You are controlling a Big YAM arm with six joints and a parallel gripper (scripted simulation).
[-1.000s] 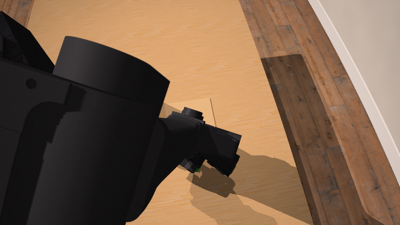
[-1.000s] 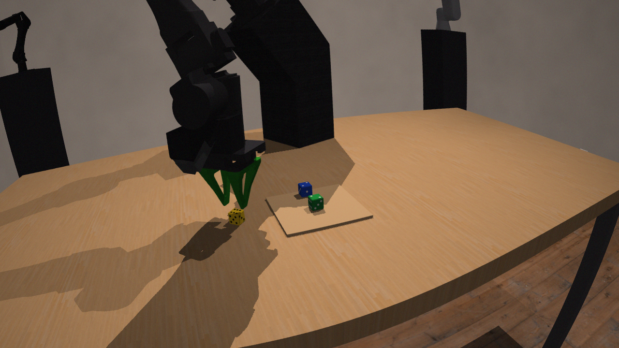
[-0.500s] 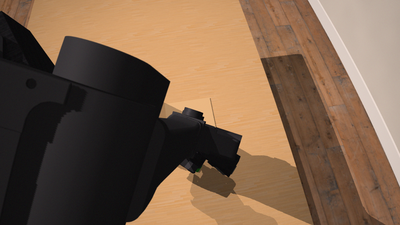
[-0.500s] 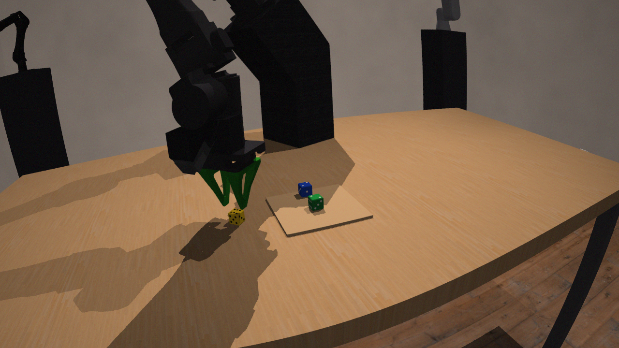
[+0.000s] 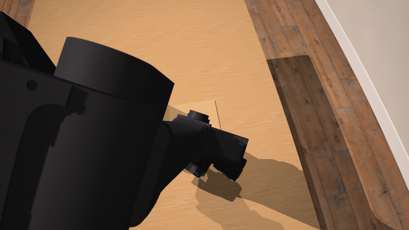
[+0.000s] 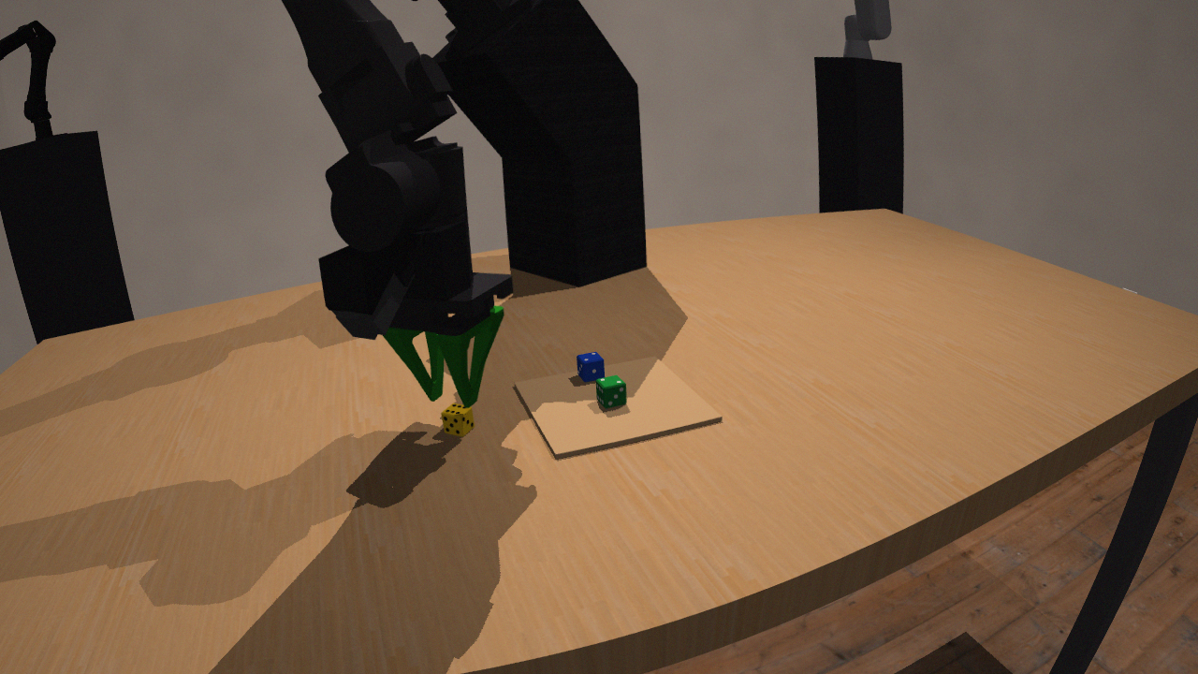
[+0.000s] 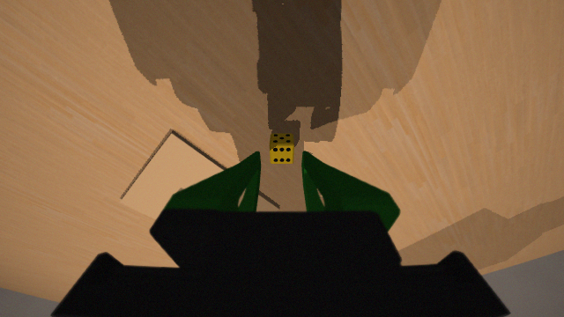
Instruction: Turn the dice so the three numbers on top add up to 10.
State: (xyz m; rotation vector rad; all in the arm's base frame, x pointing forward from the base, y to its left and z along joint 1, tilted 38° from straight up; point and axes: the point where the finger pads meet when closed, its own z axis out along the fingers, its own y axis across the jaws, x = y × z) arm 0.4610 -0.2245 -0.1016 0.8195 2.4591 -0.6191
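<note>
The yellow die lies 3 cm below my hand. Also, from my hand: green die 1 cm ahead, 13 cm to the left, 2 cm below; then blue die 5 cm behind, 13 cm to the left, 2 cm below; then tan mat 13 cm to the left, 3 cm below.
</note>
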